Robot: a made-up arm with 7 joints.
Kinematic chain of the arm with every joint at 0, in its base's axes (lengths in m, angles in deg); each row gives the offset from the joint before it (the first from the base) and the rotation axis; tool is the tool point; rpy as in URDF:
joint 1: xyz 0 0 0.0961 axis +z
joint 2: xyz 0 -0.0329 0.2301 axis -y
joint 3: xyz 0 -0.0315 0.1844 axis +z
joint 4: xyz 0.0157 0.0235 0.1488 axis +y
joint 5: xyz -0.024 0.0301 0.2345 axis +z
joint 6: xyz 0 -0.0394 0.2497 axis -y
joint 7: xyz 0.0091 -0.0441 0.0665 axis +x
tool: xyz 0 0 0 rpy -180 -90 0
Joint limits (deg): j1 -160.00..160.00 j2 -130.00..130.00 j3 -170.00..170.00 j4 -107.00..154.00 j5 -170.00..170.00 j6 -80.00..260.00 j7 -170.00..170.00
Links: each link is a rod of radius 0.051 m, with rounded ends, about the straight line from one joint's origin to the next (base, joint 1, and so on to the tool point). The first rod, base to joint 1, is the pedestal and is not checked.
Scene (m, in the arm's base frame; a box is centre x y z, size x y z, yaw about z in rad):
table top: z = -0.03
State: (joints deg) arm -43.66 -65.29 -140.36 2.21 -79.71 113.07 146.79
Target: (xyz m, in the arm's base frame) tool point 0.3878 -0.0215 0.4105
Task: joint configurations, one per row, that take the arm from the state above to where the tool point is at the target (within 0.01 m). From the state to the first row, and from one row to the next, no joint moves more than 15 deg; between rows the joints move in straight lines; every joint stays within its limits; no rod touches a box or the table.
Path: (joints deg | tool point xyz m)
1: -45.18 -59.21 -135.89 -11.73 -77.54 117.04 146.79 | 0.5370 -0.5385 0.5374
2: -46.69 -53.13 -131.42 -25.68 -75.37 121.00 146.79 | 0.5560 -0.4543 0.5329
3: -48.21 -47.05 -126.95 -39.62 -73.20 124.97 146.79 | 0.5586 -0.3598 0.5265
4: -49.73 -40.97 -122.48 -53.57 -71.03 128.94 146.79 | 0.5426 -0.2615 0.5135
5: -51.24 -34.89 -118.01 -67.51 -68.86 132.90 146.79 | 0.5078 -0.1673 0.4905
6: -52.76 -28.81 -113.55 -81.45 -66.69 136.87 146.79 | 0.4553 -0.0850 0.4558
7: -54.28 -22.73 -109.08 -95.40 -64.52 140.83 146.79 | 0.3878 -0.0216 0.4105

